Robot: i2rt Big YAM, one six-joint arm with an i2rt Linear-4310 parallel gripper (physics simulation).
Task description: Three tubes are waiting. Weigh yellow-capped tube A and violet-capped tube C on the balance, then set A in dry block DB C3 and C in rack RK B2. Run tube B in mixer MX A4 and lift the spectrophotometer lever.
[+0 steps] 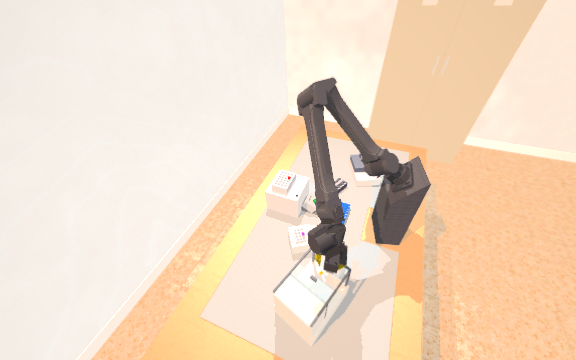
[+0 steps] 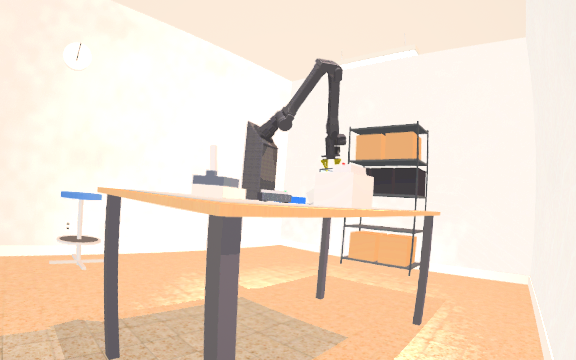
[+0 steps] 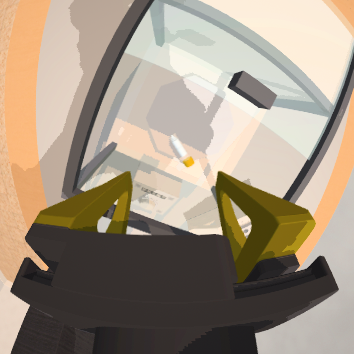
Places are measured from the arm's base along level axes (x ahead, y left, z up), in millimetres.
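Pixels of known places: gripper, fingertip midpoint: [image 2: 331, 171] [image 3: 173, 178]; arm's base, link origin: [image 1: 402, 177] [image 2: 262, 134].
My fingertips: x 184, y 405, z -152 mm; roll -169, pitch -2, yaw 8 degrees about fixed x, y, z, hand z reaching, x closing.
For each thing: its top centre in the pictures, then the offset to it from my fingertips. "spot": a spot on its surface instead.
- Yellow-capped tube A, top centre: [image 3: 181, 151] [image 1: 323, 276] dy -8, dx +15, dz -100 mm
- balance, top centre: [image 3: 224, 150] [image 1: 320, 269] dy +31, dx +23, dz +26 mm
- violet cap, top centre: [image 1: 303, 233] dy -172, dx +159, dz -110 mm
- small white block, top centre: [image 3: 234, 244] [image 1: 305, 233] dy -186, dx +153, dz -126 mm
- white box with a holed top, top centre: [image 2: 337, 166] [image 1: 295, 181] dy -397, dx +286, dz -26 mm
- blue rack, top centre: [image 2: 290, 196] [image 1: 339, 210] dy -408, dx +43, dz -166 mm
- green spot, surface spot: [image 1: 315, 201] spot: dy -392, dx +171, dz -127 mm
- black rack, top centre: [image 2: 274, 190] [image 1: 336, 183] dy -580, dx +104, dz -148 mm
Yellow-capped tube A [image 1: 321, 273] [image 3: 181, 151] is inside the balance [image 1: 296, 306] [image 3: 84, 132], near its pan, with its cap towards the gripper; its exact tilt is hard to tell. My gripper [image 1: 330, 268] [image 2: 330, 165] [image 3: 173, 178] is partly open and empty, at the balance's open top, with the tube seen ahead between the fingers. A violet cap [image 1: 303, 233] shows in a small white block [image 1: 296, 243]. A red cap [image 1: 289, 178] [image 2: 343, 164] shows on a white box with a holed top [image 1: 282, 200] [image 2: 345, 190]. A blue rack [image 1: 345, 212] [image 2: 298, 200] is partly hidden by the arm.
Dark frame bars and glass walls surround the tube closely. A dark block [image 3: 252, 90] sits on the chamber's far side. A green spot [image 1: 315, 201] shows beside the arm. A black rack [image 1: 341, 185] [image 2: 276, 195] and a white and dark grey device [image 1: 367, 179] [image 2: 215, 189] stand farther back.
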